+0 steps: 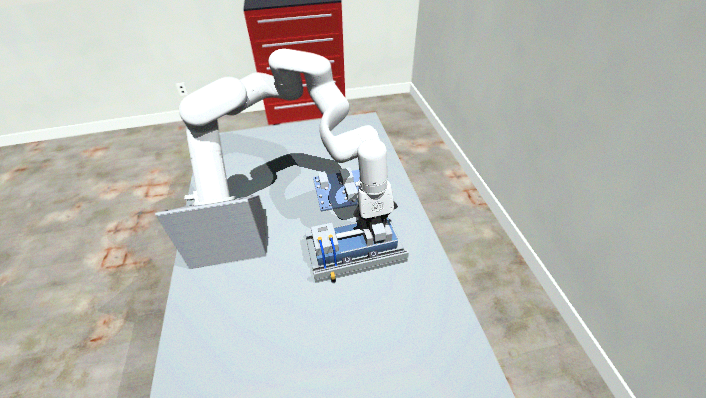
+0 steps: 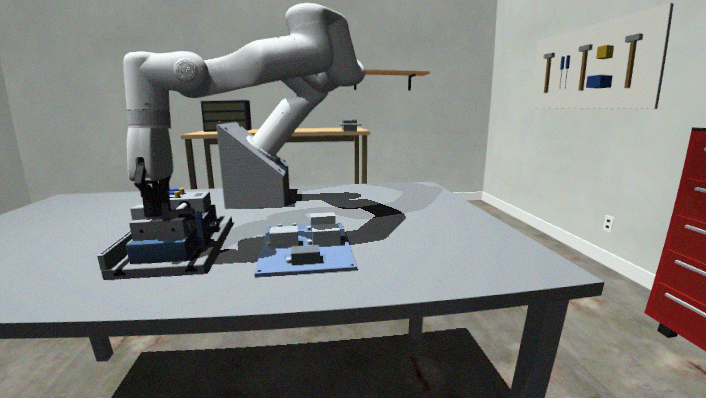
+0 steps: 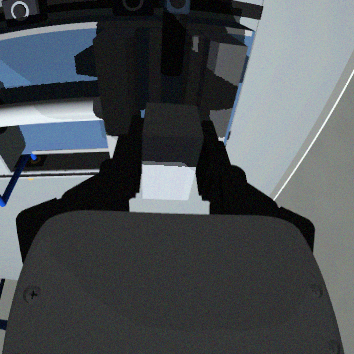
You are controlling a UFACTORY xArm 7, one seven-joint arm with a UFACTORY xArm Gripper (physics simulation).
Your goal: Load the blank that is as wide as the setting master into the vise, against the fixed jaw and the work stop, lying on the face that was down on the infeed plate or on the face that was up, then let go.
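Observation:
My gripper points down at the vise and is shut on a blank, which its dark fingers mostly hide. A light grey block, apparently this blank, shows between the small moving jaw and the fixed jaw at the rod's far end. The fingers are low, at jaw level. Contact with the fixed jaw and the work stop cannot be made out. The blue infeed plate bears several grey blocks; which is the setting master is unclear.
The vise's actuator block, with orange caps and blue hoses, stands at the other end of the rod. A grooved rail runs along the vise's side. The arm's grey pedestal stands on the same table.

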